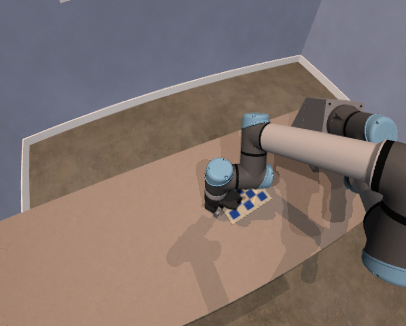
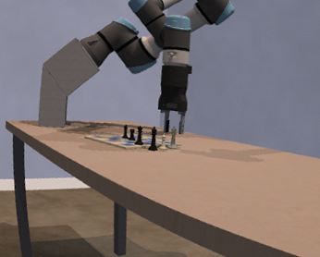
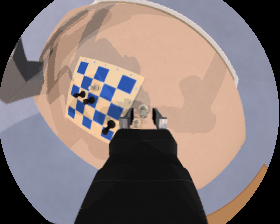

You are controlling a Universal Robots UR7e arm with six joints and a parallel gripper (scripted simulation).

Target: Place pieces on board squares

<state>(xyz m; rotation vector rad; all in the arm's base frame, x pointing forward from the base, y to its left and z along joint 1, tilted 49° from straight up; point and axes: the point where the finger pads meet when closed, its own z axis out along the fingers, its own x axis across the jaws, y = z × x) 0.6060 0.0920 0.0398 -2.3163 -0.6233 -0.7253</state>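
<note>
My gripper is now 3 cm above the white king. From my hand the other things lie so: black king (7 cm to the right, 3 cm below, 2 cm ahead); then chessboard (13 cm behind, 7 cm to the right, 6 cm below); then white bishop (4 cm to the right, 4 cm below, 1 cm ahead).
</note>
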